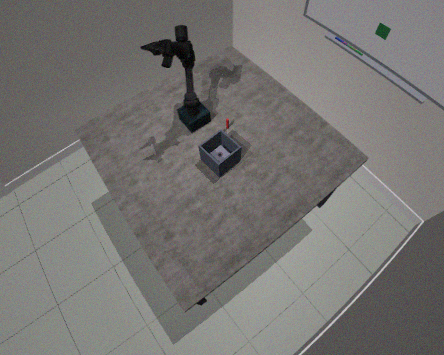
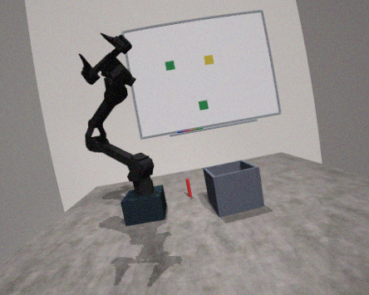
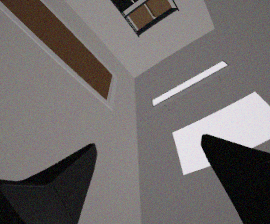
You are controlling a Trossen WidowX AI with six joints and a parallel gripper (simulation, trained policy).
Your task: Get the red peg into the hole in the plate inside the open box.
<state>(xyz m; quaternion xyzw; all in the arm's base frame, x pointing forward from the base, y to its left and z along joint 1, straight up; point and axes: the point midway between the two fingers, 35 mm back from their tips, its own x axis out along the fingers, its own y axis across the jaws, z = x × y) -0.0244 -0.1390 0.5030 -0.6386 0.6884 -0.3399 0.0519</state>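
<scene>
Right now my gripper tip is 190 mm short of the red peg, 310 mm to the right of it and 560 mm above it. The rest, counted from my gripper tip: grey plate: 360 mm ahead, 150 mm to the left, 560 mm below.
</scene>
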